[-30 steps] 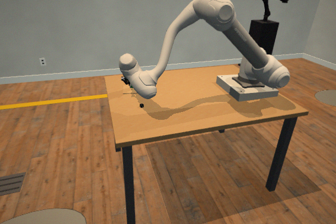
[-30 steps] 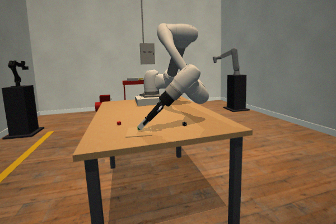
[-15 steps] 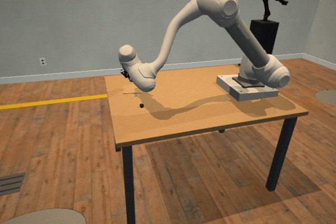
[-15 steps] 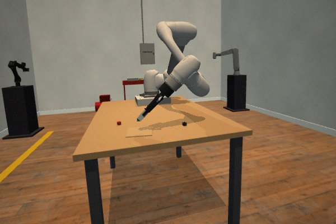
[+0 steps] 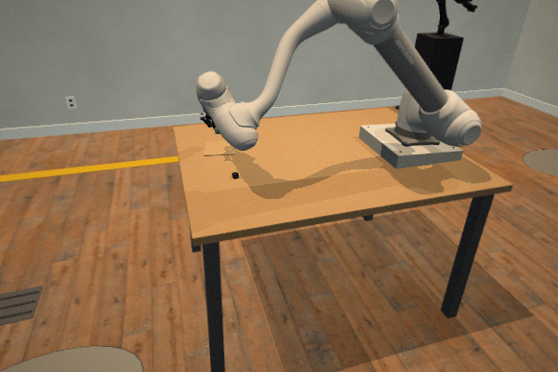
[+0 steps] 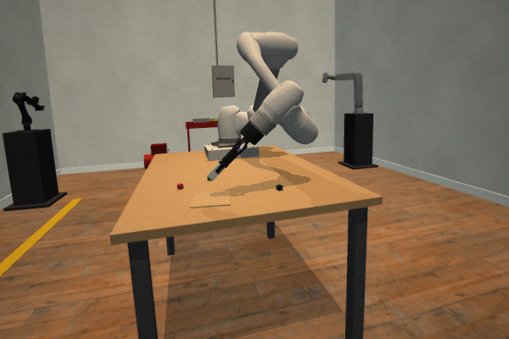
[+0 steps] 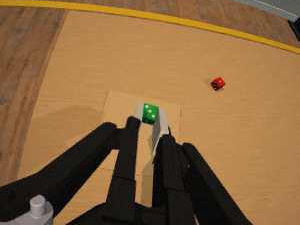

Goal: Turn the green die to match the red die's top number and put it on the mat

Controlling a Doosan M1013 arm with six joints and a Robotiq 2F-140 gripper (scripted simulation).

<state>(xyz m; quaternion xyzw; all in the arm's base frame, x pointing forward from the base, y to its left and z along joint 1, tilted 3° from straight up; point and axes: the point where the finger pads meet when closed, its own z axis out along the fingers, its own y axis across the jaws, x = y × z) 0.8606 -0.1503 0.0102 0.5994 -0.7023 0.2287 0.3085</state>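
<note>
The green die lies 20 mm to the right of my hand and 20 mm below it. The rest, counted from my hand: black die (30 mm behind, 250 mm to the left, 100 mm below); then tan mat (20 mm to the right, 110 mm below); then red die (170 mm behind, 150 mm to the right, 100 mm below).
</note>
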